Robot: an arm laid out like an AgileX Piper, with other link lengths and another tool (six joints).
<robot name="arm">
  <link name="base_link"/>
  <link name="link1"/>
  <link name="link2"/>
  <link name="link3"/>
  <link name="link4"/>
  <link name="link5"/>
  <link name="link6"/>
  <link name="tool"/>
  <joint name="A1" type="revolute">
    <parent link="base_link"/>
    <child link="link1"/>
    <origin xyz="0 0 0.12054"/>
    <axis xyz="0 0 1"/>
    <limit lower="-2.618" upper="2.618"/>
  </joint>
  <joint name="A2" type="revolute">
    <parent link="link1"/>
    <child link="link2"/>
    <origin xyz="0 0 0"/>
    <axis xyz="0 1 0"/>
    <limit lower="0" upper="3.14"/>
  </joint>
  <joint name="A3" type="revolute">
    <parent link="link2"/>
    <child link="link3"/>
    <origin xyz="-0.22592 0 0.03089"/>
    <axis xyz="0 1 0"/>
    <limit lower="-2.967" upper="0"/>
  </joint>
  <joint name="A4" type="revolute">
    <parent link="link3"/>
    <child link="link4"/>
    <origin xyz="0.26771 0 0.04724"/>
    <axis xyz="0.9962 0 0.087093"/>
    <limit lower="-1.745" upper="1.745"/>
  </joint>
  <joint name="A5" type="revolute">
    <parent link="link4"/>
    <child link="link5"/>
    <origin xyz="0 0 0"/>
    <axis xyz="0 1 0"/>
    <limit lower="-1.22" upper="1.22"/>
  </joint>
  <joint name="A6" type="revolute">
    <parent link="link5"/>
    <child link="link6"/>
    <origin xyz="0.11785 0 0.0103"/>
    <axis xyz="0.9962 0 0.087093"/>
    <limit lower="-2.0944" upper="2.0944"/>
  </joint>
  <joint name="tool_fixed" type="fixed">
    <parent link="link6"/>
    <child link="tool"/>
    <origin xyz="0.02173 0 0.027" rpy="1.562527 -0.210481 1.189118"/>
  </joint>
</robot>
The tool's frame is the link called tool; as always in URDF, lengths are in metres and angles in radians.
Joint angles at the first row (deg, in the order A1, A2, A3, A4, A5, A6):
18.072 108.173 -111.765 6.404 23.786 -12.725
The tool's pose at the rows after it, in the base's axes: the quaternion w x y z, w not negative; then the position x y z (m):
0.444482 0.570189 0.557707 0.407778 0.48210 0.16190 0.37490
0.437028 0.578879 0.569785 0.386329 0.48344 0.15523 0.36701
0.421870 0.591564 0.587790 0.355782 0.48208 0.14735 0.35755
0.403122 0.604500 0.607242 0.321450 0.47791 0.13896 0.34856
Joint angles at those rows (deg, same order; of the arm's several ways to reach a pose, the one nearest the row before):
17.490 108.381 -111.825 6.365 23.864 -13.049
16.633 108.417 -111.829 6.351 26.920 -13.098
15.683 108.114 -111.830 6.350 31.865 -12.859
14.730 107.511 -111.773 6.348 37.627 -12.569

